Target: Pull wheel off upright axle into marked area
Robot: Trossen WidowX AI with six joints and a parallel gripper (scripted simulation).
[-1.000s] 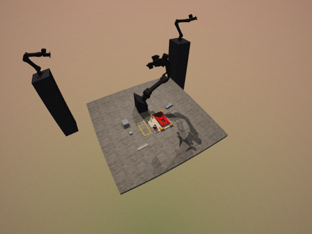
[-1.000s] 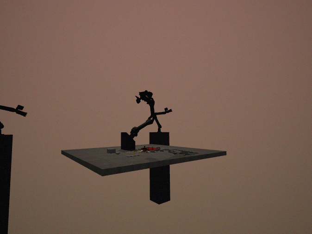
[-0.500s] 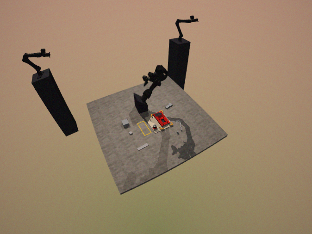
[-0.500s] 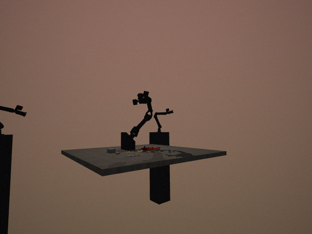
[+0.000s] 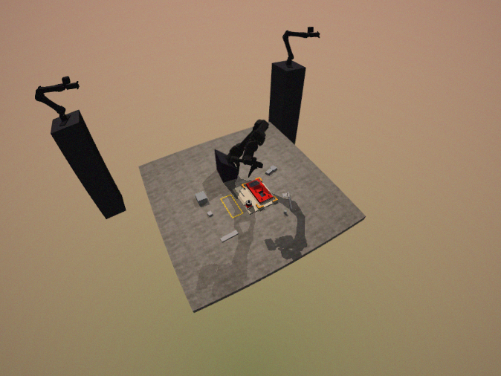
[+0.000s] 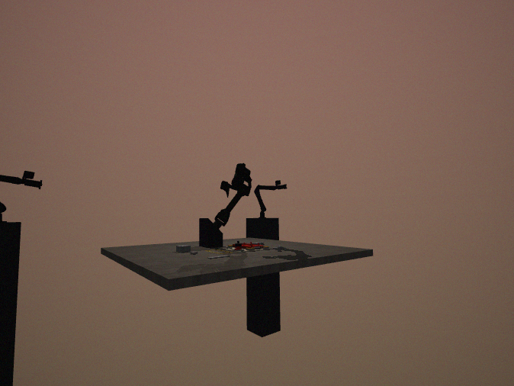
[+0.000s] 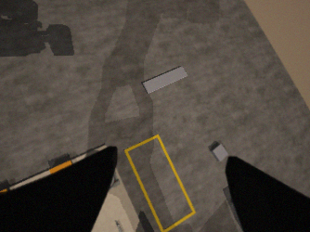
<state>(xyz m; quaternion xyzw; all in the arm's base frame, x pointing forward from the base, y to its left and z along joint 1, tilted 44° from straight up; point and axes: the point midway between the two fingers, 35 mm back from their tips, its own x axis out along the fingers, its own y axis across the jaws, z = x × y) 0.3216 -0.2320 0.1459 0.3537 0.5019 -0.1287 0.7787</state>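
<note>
My gripper tip is now 6 cm past the pale base plate, 14 cm to the right of it and 31 cm above it. From my gripper tip the other things lie so: flat grey bar (14 cm ahead, 18 cm to the right, 32 cm below).
</note>
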